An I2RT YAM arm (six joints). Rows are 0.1 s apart.
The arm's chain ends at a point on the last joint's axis. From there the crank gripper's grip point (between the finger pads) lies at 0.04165 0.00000 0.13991 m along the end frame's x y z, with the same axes.
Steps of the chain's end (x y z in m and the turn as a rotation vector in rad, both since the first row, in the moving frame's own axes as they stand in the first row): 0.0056, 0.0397, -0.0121, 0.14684, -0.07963, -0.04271; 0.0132, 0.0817, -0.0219, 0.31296, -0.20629, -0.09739; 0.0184, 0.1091, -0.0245, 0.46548, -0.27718, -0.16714; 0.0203, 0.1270, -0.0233, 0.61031, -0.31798, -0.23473
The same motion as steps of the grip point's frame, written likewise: -0.0061, 0.0175, -0.0109, 0.14684, -0.07963, -0.04271; -0.0181, 0.0351, -0.0239, 0.31296, -0.20629, -0.09739; -0.0258, 0.0414, -0.0351, 0.46548, -0.27718, -0.16714; -0.0331, 0.0411, -0.0457, 0.61031, -0.31798, -0.23473
